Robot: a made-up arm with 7 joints.
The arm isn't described. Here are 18 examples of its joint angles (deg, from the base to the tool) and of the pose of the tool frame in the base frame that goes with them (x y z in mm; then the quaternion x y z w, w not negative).
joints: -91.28 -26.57 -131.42 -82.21 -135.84 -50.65 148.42
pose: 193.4 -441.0 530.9 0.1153 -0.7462 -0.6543 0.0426
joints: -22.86 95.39 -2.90 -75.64 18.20 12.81 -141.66
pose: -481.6 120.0 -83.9 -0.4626 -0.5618 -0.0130 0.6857
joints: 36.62 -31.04 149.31 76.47 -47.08 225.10 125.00
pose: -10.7 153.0 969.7 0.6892 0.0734 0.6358 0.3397
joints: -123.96 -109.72 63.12 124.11 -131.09 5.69 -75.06
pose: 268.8 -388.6 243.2 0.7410 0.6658 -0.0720 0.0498
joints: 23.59 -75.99 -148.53 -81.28 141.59 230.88 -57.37
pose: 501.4 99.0 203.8 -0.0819 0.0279 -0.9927 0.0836
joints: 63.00 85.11 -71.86 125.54 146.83 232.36 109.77
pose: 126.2 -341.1 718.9 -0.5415 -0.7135 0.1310 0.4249
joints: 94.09 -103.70 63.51 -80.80 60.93 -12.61 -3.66
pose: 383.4 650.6 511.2 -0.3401 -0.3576 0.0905 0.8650
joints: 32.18 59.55 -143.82 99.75 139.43 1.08 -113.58
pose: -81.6 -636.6 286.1 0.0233 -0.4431 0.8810 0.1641
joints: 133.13 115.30 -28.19 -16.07 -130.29 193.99 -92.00
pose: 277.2 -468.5 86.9 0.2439 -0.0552 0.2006 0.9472
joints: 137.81 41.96 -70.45 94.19 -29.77 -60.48 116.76
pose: 476.4 255.6 725.7 0.8327 -0.3454 -0.0632 0.4282
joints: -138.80 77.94 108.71 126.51 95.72 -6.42 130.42
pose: 240.3 -126.4 202.8 -0.2880 -0.9246 -0.2416 0.0618
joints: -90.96 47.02 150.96 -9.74 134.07 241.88 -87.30
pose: -260.8 571.4 835.5 0.7777 -0.5133 0.3605 0.0415
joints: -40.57 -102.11 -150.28 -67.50 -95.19 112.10 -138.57
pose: 212.3 -279.5 -54.2 0.9944 0.0185 0.1004 0.0270
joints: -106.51 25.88 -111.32 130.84 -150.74 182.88 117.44
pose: -333.3 174.0 705.0 0.1467 -0.7828 0.6037 0.0350
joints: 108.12 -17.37 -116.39 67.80 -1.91 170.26 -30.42
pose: 243.1 116.2 989.4 -0.2002 0.1136 0.9212 0.3138
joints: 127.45 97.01 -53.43 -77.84 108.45 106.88 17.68
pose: 221.7 -553.9 160.8 0.9413 0.1111 -0.2065 0.2427
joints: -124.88 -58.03 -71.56 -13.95 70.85 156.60 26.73
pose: -405.5 -414.4 785.9 0.0293 0.1242 0.7212 0.6808
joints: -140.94 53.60 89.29 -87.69 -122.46 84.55 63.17
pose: 72.5 615.3 449.5 -0.6434 0.2488 0.6451 0.3285
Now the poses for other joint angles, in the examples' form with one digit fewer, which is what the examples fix.
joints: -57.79 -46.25 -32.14 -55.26 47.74 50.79 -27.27
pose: 195 -186 1114 0.399 0.192 0.746 0.497
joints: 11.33 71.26 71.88 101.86 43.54 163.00 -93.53
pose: -313 130 641 -0.199 0.040 0.970 0.135
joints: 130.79 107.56 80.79 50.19 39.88 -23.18 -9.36
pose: 112 -728 261 0.502 -0.628 -0.570 0.172
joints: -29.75 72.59 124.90 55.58 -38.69 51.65 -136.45
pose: -628 561 443 -0.685 0.352 0.039 0.637
